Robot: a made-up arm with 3 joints. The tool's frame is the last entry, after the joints.
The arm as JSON. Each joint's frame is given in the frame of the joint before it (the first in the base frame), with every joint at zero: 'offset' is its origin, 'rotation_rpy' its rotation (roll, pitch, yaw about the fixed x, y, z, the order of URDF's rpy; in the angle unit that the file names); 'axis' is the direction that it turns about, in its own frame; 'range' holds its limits. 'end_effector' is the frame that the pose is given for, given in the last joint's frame.
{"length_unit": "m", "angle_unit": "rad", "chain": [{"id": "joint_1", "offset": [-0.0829, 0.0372, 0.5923], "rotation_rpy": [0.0, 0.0, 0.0], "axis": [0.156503, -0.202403, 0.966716], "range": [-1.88, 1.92]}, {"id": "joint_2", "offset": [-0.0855, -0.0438, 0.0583], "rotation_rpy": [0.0, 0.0, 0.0], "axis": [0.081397, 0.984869, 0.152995], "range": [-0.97, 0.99]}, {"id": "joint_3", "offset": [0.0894, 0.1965, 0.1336], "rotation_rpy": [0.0, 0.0, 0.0], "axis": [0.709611, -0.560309, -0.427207], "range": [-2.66, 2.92]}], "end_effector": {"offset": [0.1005, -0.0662, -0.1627], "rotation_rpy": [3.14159, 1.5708, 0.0]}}
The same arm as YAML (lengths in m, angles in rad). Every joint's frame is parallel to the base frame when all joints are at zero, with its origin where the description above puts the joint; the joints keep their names.
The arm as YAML. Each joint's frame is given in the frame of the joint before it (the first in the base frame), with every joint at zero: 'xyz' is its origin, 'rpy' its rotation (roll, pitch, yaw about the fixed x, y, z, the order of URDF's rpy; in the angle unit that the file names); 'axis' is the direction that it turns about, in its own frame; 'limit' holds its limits. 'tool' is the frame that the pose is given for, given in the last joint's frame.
units:
  length: m
  angle: rad
joints:
  - name: joint_1
    type: revolute
    origin:
      xyz: [-0.0829, 0.0372, 0.5923]
      rpy: [0.0, 0.0, 0.0]
    axis: [0.156503, -0.202403, 0.966716]
    limit:
      lower: -1.88
      upper: 1.92
  - name: joint_2
    type: revolute
    origin:
      xyz: [-0.0855, -0.0438, 0.0583]
      rpy: [0.0, 0.0, 0.0]
    axis: [0.081397, 0.984869, 0.152995]
    limit:
      lower: -0.97
      upper: 0.99
  - name: joint_3
    type: revolute
    origin:
      xyz: [0.0894, 0.1965, 0.1336]
      rpy: [0.0, 0.0, 0.0]
    axis: [0.709611, -0.560309, -0.427207]
    limit:
      lower: -2.66
      upper: 2.92
tool:
  origin:
    xyz: [0.1005, -0.0662, -0.1627]
    rpy: [3.1416, 1.5708, 0.0]

